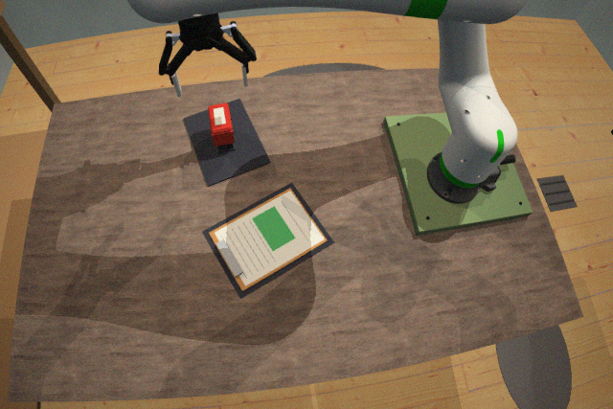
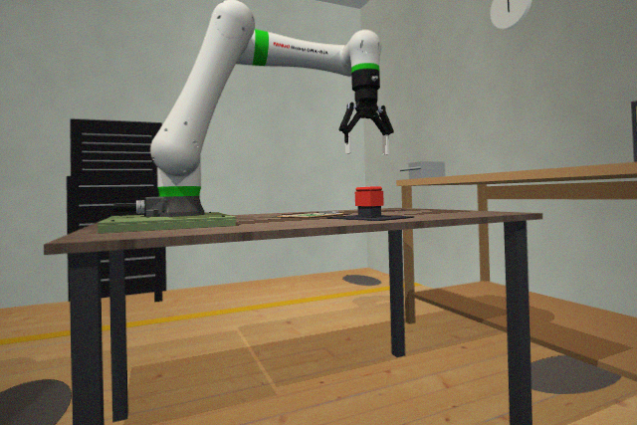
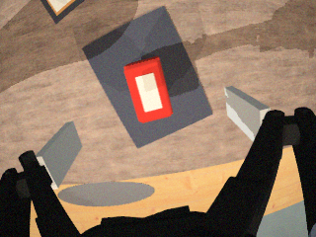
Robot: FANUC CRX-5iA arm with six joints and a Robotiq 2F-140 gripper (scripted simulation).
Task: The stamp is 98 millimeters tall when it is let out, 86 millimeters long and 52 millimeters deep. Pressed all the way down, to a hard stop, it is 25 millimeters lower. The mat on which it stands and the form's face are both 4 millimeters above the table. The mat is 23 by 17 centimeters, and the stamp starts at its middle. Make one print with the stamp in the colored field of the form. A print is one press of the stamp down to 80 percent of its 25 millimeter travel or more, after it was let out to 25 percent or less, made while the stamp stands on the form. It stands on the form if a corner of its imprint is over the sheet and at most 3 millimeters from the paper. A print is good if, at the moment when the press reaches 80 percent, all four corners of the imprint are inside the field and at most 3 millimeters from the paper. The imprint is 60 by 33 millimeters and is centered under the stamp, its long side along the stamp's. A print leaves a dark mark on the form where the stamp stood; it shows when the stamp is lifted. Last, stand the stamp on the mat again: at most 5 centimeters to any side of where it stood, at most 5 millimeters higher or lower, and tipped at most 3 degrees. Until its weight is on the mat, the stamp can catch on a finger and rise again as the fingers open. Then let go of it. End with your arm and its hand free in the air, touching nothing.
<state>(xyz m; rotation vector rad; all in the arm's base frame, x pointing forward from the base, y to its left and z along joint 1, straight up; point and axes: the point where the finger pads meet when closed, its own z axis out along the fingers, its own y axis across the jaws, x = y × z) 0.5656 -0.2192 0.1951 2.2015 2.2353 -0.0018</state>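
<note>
The red stamp lies 170 mm below my hand. The rest, counted from my hand: dark mat: 220 mm below; form on clipboard: 60 mm behind, 290 mm to the left, 220 mm below.
</note>
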